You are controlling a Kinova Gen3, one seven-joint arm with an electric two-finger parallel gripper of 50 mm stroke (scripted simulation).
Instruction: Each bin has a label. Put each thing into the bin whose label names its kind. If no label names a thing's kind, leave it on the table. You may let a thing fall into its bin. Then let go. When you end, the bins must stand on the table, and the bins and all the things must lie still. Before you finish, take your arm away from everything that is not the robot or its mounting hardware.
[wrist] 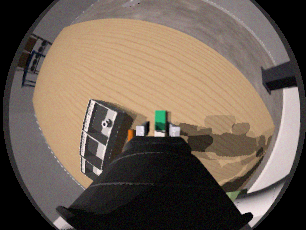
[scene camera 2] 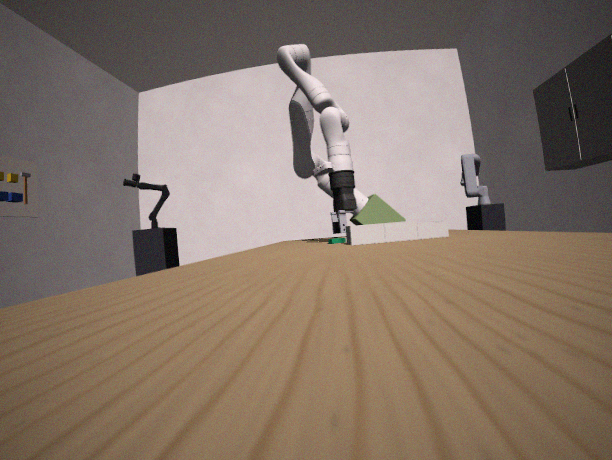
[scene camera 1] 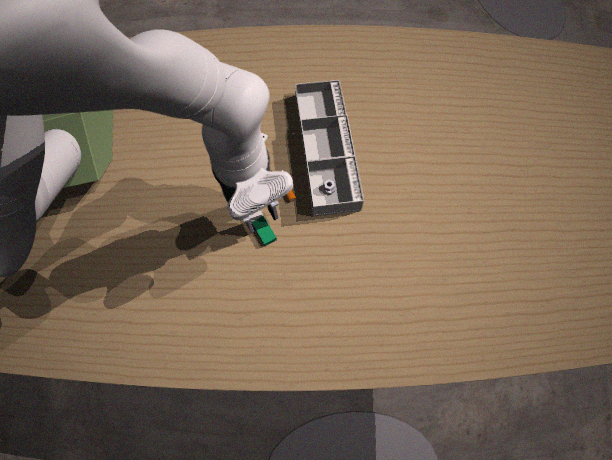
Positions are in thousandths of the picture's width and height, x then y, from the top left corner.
A bin row shows in the wrist view (319,633), in scene camera 2 (671,501) and in scene camera 1 (529,327).
